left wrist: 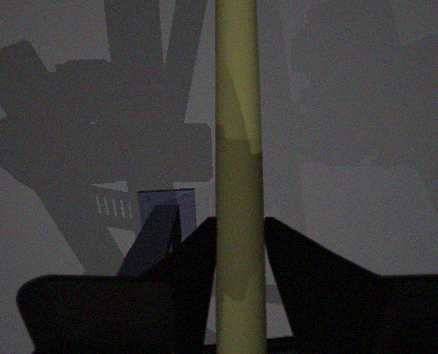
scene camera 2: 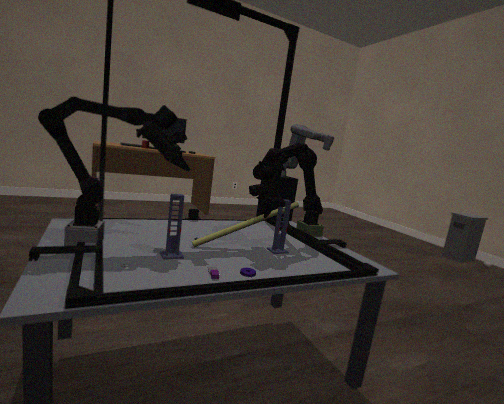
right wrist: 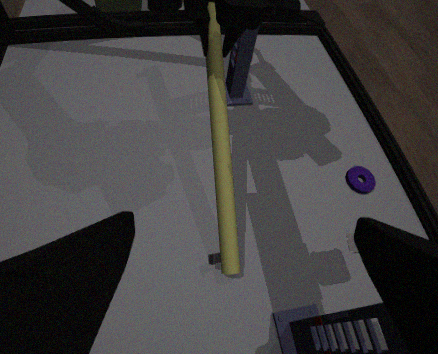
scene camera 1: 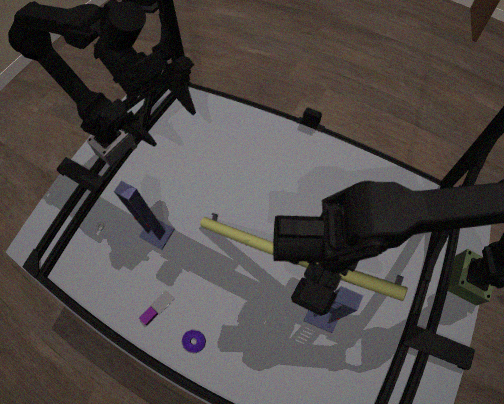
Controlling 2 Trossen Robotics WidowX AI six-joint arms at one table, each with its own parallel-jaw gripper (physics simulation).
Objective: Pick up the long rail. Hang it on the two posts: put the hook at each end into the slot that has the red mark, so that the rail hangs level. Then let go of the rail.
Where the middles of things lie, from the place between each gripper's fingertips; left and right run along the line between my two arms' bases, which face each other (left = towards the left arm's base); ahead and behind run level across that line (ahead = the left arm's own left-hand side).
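Labels:
Long yellow rail [scene camera 1: 395, 290]: from my right hand, 250 mm to the left, 60 mm ahead, 190 mm below.
Long yellow rail: from my left hand, 60 mm to the right, 10 mm behind, 30 mm below.

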